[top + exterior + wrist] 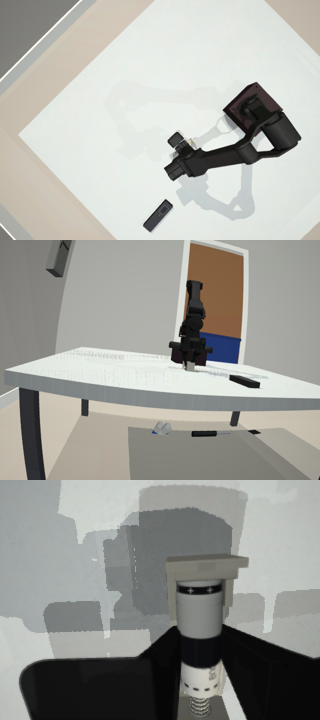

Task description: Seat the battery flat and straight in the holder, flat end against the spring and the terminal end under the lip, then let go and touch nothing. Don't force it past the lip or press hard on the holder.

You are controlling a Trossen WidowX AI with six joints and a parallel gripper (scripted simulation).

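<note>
The battery is 1 cm above my gripper tip. Also, from my gripper tip: screwdriver 30 cm ahead, 20 cm below, 7 cm to the left; black flat box 30 cm ahead, 15 cm to the left, 1 cm above.
</note>
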